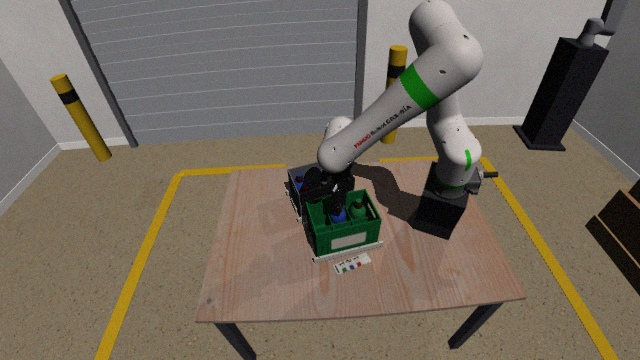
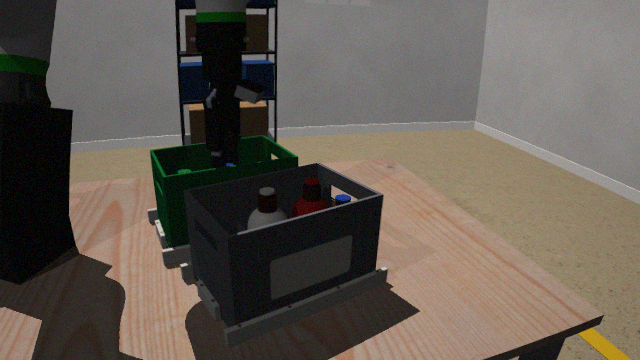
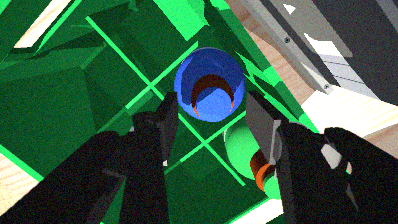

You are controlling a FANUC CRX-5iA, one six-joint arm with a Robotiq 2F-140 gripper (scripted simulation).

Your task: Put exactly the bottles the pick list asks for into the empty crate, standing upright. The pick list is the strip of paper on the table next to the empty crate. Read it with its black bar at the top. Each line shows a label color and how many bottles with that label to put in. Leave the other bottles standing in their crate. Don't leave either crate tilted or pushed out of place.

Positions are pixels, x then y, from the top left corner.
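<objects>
Green crate: visible in image 1, image 2 and image 3 [85,74]. On the crate, [image 1: 327,238] and [image 2: 247,154]: same spot.
</objects>
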